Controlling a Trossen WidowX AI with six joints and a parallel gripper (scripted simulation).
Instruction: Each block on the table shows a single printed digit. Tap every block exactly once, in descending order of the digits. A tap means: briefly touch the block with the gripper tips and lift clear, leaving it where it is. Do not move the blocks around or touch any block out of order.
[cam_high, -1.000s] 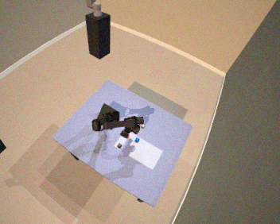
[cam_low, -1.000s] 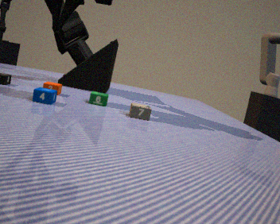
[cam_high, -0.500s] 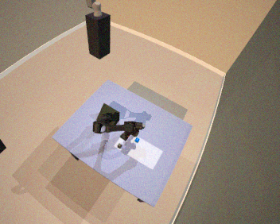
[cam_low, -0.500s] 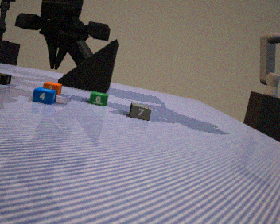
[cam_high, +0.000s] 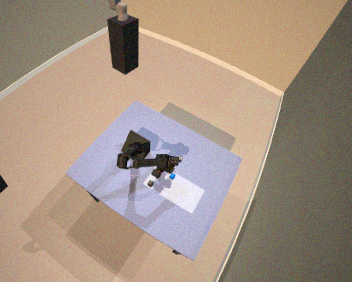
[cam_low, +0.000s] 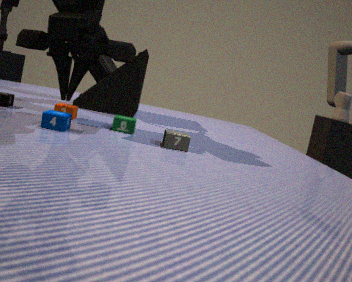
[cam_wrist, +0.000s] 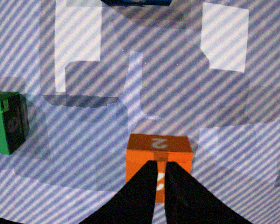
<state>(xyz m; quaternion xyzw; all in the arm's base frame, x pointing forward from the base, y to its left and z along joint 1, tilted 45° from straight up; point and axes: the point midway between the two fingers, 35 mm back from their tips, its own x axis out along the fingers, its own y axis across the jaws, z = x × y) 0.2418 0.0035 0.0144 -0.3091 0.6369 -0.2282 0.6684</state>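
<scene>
Right now the orange block is 1 cm behind my gripper tip and 2 cm below it. The rest, counted from my gripper tip: blue block marked 4: 9 cm ahead, 2 cm to the left, 2 cm below; then dark block: 12 cm to the right, 2 cm below; then green block: 10 cm to the left, 2 cm below.
</scene>
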